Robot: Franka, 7 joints.
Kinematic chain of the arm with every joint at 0, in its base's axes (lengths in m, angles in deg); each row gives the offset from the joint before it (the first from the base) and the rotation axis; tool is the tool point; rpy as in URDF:
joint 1: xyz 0 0 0.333 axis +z
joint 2: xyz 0 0 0 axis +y
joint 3: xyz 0 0 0.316 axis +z
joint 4: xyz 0.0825 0 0 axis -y
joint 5: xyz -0.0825 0 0.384 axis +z
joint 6: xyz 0 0 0 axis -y
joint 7: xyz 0.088 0 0 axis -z
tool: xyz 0 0 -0.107 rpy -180 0 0
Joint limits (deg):
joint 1: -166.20..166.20
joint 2: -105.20..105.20
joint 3: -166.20..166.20
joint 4: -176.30..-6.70
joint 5: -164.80..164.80
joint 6: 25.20..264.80
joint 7: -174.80..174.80
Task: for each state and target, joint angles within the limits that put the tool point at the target. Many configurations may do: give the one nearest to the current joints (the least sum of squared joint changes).
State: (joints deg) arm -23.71 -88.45 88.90 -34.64 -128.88 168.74 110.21
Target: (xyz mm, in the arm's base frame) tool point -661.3 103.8 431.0
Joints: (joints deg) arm 32.81 -77.05 80.85 -58.13 -140.61 222.64 110.21
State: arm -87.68 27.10 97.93 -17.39 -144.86 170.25 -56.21
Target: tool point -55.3 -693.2 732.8
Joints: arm -106.28 64.07 92.72 -6.70 -148.16 189.43 -56.21
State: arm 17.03 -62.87 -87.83 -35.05 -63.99 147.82 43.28
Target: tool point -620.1 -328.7 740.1
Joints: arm -15.75 -62.17 -79.29 -62.61 -67.85 154.47 43.28
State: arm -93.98 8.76 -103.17 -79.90 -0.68 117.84 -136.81
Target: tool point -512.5 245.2 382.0
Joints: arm -88.35 -18.14 -114.44 -114.28 -1.78 115.01 -136.81
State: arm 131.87 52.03 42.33 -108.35 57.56 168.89 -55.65
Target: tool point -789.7 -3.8 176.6
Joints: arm 154.88 70.86 46.20 -66.99 51.03 162.98 -55.65
